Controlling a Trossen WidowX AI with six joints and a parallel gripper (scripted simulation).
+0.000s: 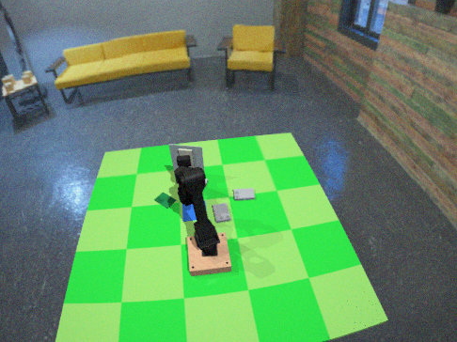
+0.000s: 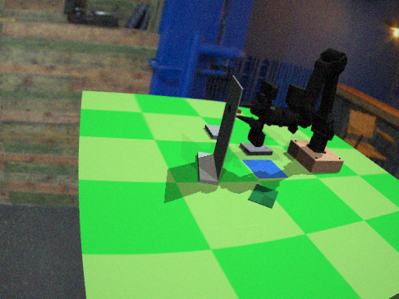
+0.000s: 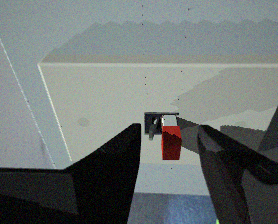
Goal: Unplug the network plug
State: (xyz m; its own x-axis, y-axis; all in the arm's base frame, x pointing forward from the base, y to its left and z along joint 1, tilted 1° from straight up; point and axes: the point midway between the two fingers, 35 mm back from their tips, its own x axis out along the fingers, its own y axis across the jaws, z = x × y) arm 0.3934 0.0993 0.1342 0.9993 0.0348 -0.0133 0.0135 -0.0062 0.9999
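The network plug lies 10 mm ahead of my gripper tip. From my gripper tip the other things lie so: blue square (190 mm below, 170 mm behind, 30 mm to the right); then grey panel (70 mm below, 30 mm ahead).
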